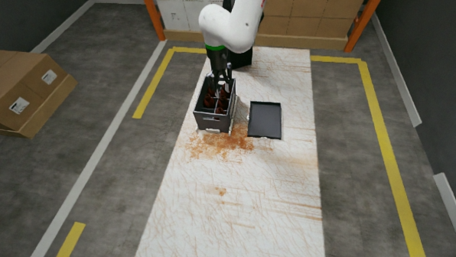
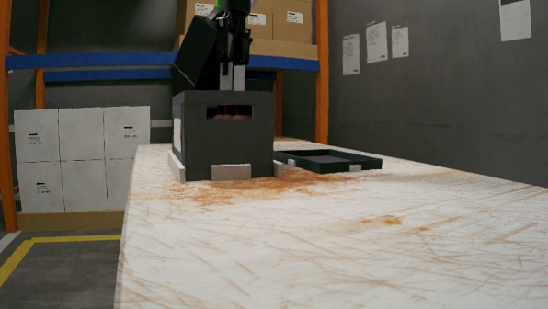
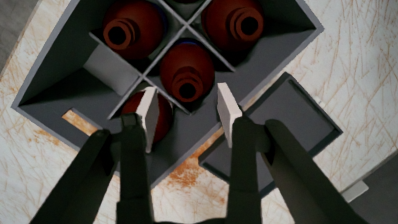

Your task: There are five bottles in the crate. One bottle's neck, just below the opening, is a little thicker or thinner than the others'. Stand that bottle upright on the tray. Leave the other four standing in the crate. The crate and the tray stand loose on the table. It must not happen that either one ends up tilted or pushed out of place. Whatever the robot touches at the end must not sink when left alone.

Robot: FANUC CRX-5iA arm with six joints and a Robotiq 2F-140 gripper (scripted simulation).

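Now: hand 40 mm to the left of the grey crate and 130 mm above it. Round my hand: dark tray (10 mm behind, 250 mm to the left, 200 mm below).
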